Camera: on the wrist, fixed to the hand. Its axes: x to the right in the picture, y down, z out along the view.
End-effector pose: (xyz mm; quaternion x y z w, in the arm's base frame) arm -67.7 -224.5 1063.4 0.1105 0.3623 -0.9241 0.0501
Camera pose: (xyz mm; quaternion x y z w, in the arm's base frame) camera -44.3 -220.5 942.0 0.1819 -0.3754 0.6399 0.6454
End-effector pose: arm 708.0 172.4 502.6 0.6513 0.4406 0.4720 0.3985
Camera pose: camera 635.1 164.2 602.2 0.0878 0.7572 0.0576 0.6447
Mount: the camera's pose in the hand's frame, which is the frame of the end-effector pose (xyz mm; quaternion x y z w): 6.4 81.1 -93.2 -0.0529 0.0138 -0.7358 0.6749
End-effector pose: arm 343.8 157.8 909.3 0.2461 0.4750 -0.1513 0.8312
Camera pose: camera 319.7 276.8 885.4 -0.2253 0.5212 -0.6852 0.4561
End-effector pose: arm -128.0 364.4 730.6 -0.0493 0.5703 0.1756 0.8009
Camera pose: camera -237.1 415.5 702.4 -0.4977 0.3504 -0.4413 0.6593
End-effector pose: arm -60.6 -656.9 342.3 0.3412 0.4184 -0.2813 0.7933
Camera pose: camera -42.1 -536.2 322.8 -0.1157 0.5593 -0.7468 0.3407
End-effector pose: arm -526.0 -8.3 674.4 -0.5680 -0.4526 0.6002 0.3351
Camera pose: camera -425.9 -16.9 602.2 -0.0763 -0.7506 0.1267 0.6440
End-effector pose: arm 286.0 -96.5 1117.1 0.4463 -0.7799 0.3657 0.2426
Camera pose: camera 216.9 0.6 1150.2 0.8572 -0.2140 0.0332 0.4672
